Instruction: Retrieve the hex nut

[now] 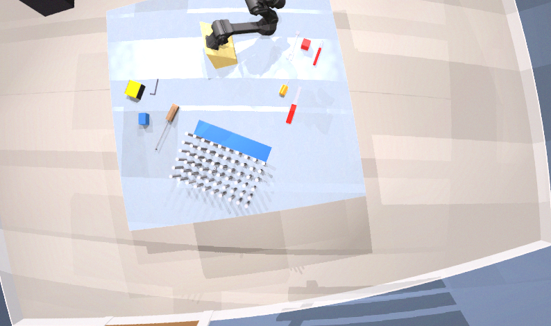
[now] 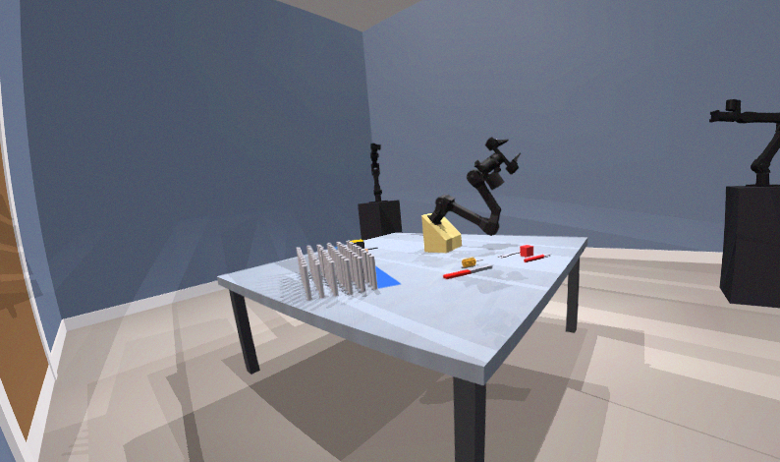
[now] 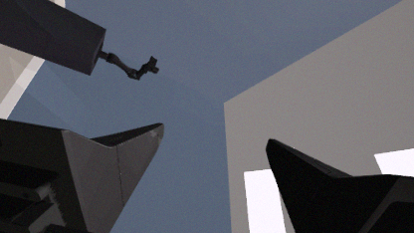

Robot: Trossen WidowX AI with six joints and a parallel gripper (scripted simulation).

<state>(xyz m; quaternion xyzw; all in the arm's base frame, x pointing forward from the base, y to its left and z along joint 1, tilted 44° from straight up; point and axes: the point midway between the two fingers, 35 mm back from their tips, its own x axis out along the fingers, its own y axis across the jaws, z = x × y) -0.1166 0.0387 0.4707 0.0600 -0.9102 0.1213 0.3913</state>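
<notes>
My gripper tip is 520 mm short of the wooden-handled tool, 710 mm to the left of it and 460 mm above it. The rest, counted from my gripper tip: thin red tool 200 mm ahead, 170 mm to the left, 460 mm below; then red cube 170 mm ahead, 90 mm to the left, 450 mm below; then grey fork tool 160 mm ahead, 30 mm to the left, 470 mm below.
</notes>
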